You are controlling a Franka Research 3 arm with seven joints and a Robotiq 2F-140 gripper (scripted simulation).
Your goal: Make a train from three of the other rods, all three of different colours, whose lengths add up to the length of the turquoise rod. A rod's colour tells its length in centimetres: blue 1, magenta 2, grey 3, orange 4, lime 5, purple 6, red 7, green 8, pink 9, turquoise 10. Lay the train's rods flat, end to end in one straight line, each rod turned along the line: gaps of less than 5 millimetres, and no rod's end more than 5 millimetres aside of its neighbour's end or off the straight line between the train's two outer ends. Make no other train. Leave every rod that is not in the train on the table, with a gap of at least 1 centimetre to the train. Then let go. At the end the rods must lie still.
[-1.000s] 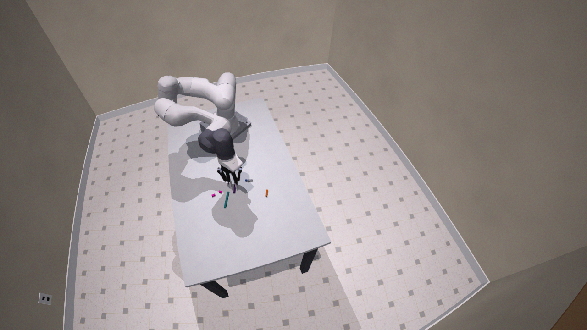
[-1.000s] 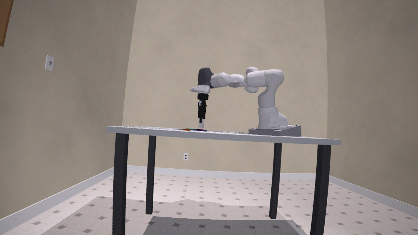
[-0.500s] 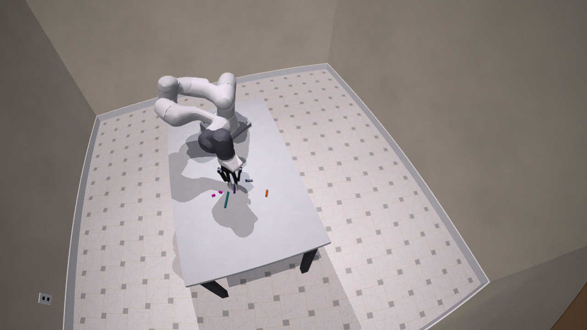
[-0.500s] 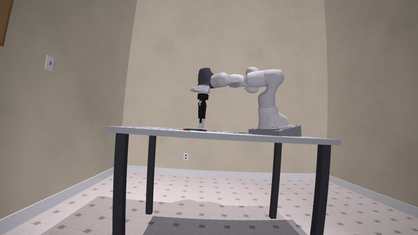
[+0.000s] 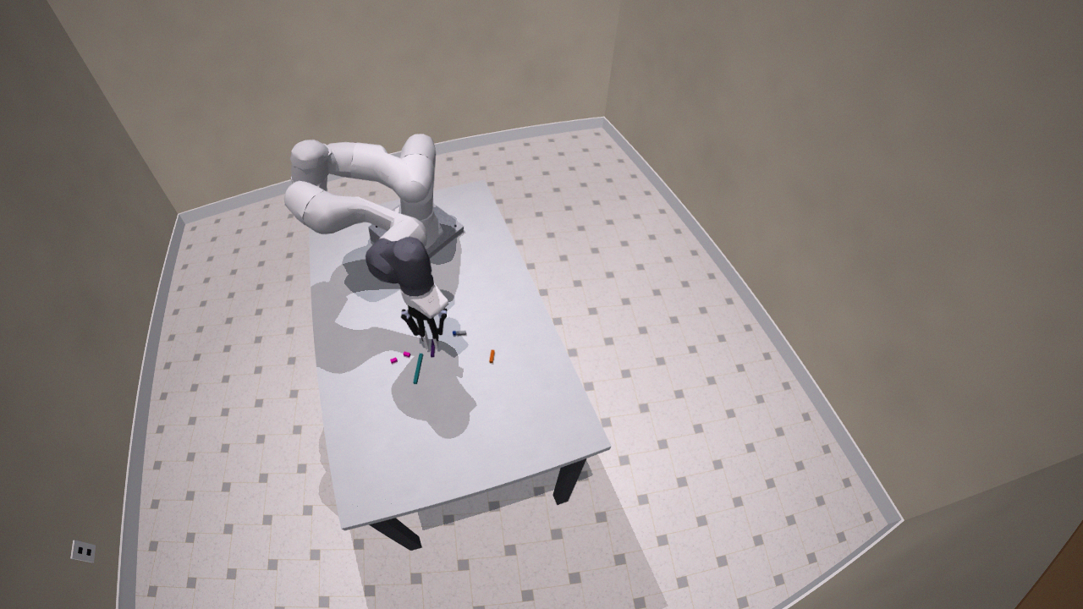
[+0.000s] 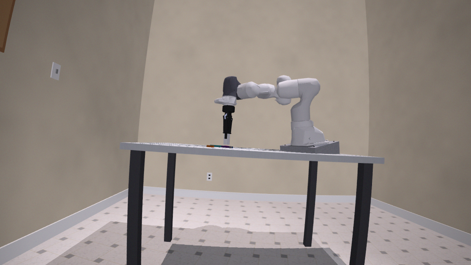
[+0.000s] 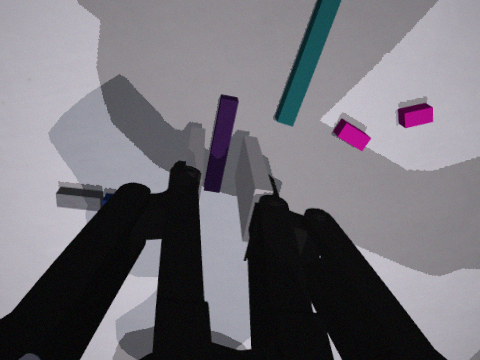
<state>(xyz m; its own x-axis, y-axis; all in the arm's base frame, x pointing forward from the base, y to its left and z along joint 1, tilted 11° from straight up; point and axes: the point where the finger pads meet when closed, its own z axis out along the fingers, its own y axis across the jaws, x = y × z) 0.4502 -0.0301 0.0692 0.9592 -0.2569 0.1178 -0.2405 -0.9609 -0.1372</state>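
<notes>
My gripper is now 50 mm above the purple rod. The rest, counted from my hand: turquoise rod 60 mm to the right, 60 mm ahead, 50 mm below; grey rod 100 mm to the left, 50 mm below, 30 mm behind; blue rod 70 mm to the left, 50 mm below, 40 mm behind.
</notes>
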